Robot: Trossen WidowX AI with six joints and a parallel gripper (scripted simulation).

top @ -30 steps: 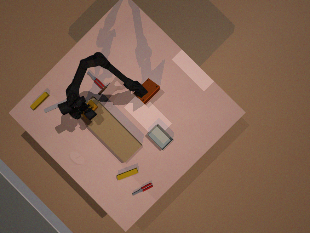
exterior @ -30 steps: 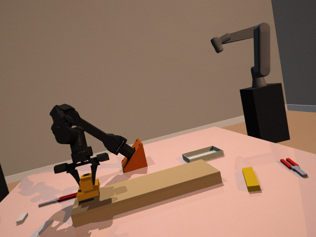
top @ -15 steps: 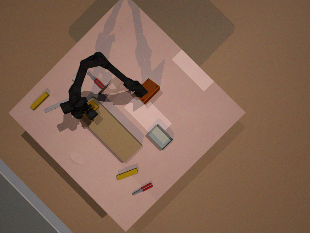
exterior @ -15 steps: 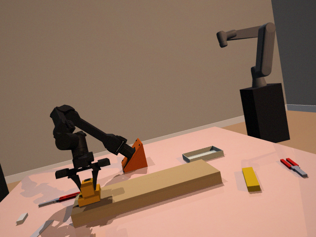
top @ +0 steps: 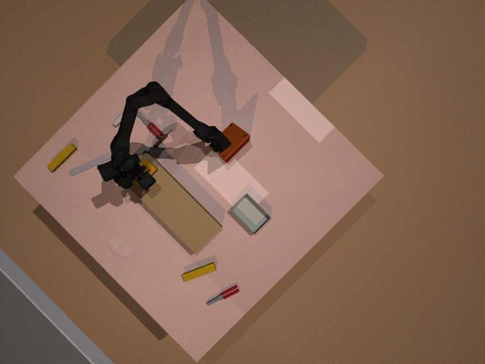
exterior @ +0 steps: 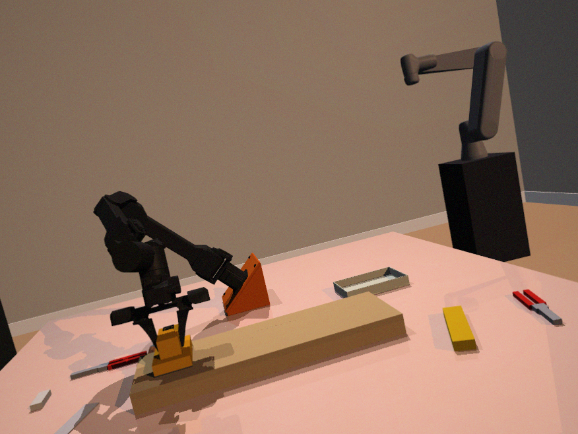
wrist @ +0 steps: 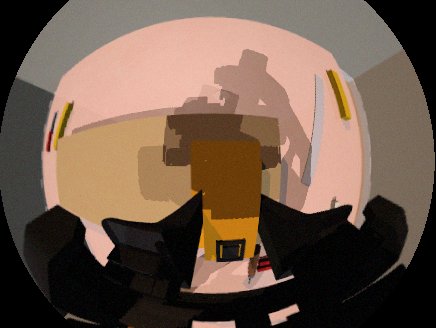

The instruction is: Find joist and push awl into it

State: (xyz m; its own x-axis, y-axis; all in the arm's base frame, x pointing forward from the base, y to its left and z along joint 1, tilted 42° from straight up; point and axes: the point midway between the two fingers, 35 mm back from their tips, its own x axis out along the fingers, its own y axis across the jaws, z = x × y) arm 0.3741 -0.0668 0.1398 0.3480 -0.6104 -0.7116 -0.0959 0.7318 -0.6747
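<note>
My gripper tip is now 40 mm past the indicator window and 30 mm below it. Also, from my gripper tip: grey bar: 210 mm to the right, 150 mm ahead, 60 mm below; then awl: 190 mm behind, 90 mm to the right, 60 mm below; then stud finder: 20 mm behind, 20 mm above.
</note>
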